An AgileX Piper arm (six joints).
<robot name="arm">
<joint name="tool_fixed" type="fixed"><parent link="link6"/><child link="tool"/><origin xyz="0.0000 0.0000 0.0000" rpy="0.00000 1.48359 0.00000"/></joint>
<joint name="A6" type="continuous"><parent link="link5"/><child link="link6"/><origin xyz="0.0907 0.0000 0.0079" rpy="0.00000 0.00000 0.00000"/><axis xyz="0.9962 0 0.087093"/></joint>
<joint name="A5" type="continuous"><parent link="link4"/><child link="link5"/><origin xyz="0.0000 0.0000 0.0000" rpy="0.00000 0.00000 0.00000"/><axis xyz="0 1 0"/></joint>
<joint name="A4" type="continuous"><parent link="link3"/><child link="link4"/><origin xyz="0.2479 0.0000 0.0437" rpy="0.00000 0.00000 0.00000"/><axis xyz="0.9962 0 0.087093"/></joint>
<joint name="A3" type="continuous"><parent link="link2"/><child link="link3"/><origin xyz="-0.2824 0.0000 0.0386" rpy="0.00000 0.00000 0.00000"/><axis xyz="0 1 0"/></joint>
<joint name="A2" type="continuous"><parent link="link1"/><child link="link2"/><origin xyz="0.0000 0.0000 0.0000" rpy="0.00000 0.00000 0.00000"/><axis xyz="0 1 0"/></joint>
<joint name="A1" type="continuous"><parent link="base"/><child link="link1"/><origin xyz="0.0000 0.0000 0.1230" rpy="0.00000 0.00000 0.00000"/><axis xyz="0 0 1"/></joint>
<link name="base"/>
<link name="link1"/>
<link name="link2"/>
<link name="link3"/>
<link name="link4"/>
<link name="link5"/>
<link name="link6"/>
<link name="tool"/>
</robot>
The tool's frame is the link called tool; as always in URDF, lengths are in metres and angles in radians. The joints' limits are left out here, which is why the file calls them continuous.
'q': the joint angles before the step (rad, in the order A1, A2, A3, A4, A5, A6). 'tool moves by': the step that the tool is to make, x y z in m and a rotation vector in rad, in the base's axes. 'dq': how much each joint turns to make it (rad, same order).
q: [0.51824, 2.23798, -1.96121, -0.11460, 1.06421, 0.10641]
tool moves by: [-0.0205, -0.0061, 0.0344, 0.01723, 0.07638, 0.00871]
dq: [0.00008, -0.08296, 0.00355, 0.06406, 0.13538, -0.03056]
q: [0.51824, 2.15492, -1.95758, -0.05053, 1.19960, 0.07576]
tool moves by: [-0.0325, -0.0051, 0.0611, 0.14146, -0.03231, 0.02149]
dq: [0.00453, -0.16655, 0.04676, 0.11399, 0.02143, -0.02367]
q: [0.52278, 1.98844, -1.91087, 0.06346, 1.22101, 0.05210]
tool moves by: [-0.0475, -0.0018, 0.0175, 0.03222, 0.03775, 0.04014]
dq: [0.04697, -0.15866, 0.17057, 0.04447, 0.00300, 0.00774]
